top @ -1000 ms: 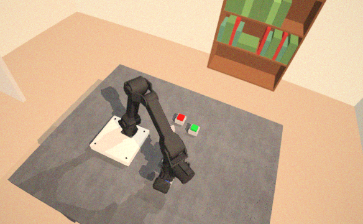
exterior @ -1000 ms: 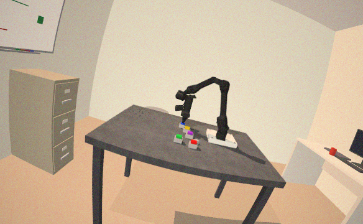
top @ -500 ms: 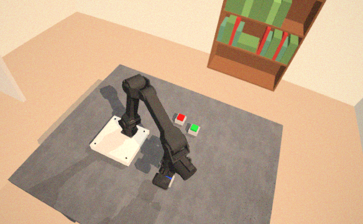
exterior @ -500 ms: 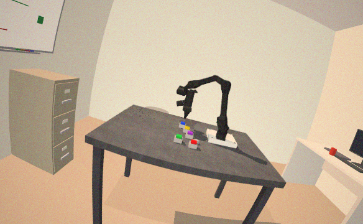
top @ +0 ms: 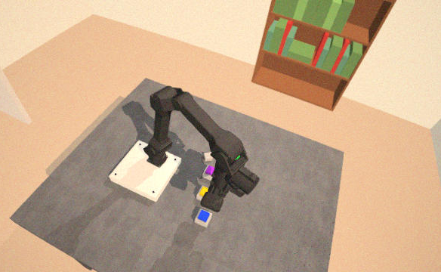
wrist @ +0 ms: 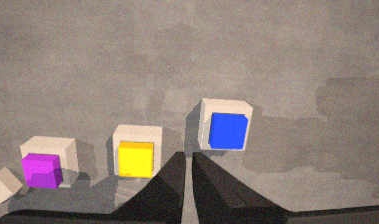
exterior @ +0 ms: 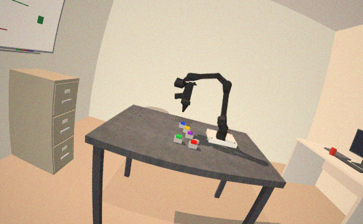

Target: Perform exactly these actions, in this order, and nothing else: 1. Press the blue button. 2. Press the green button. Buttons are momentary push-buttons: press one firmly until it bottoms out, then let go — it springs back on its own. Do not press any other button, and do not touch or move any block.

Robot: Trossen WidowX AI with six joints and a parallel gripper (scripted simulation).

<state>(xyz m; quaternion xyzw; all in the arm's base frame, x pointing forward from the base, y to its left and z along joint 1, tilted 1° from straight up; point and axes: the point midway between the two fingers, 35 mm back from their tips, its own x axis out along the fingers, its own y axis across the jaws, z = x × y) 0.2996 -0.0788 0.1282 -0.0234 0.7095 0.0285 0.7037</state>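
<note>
Now: gripper tip 20 mm past the green button, 260 mm to the right of it and 90 mm above it. Also, from my gripper tip: blue button: 20 mm behind, 50 mm to the right, 90 mm below; then purple button: 80 mm behind, 130 mm to the left, 90 mm below; then yellow button: 60 mm behind, 40 mm to the left, 90 mm below.
</note>
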